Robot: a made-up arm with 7 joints. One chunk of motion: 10 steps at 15 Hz.
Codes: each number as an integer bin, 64 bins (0 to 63) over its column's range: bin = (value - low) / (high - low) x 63, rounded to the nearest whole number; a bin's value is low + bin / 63 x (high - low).
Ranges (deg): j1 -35..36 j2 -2..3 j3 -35..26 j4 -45..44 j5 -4..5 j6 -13..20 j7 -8..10
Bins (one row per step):
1: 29 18 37 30 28 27 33
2: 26 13 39 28 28 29 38
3: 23 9 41 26 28 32 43
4: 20 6 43 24 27 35 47
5: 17 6 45 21 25 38 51
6: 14 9 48 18 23 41 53
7: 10 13 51 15 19 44 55
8: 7 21 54 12 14 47 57
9: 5 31 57 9 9 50 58
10: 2 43 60 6 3 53 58
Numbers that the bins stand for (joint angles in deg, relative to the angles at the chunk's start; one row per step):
1: -2.32 -0.57 0.83 -2.62 0.00 1.14 1.43
2: -5.70 -0.97 2.76 -5.44 0.00 2.19 2.86
3: -9.08 -1.29 4.70 -8.27 0.00 3.76 4.29
4: -12.46 -1.52 6.63 -11.10 -0.14 5.33 5.43
5: -15.84 -1.52 8.57 -15.33 -0.43 6.90 6.57
6: -19.22 -1.29 11.48 -19.57 -0.71 8.48 7.14
7: -23.73 -0.97 14.38 -23.81 -1.29 10.05 7.71
8: -27.11 -0.33 17.29 -28.05 -2.00 11.62 8.29
9: -29.37 0.46 20.19 -32.29 -2.71 13.19 8.57
10: -32.75 1.41 23.10 -36.52 -3.57 14.76 8.57

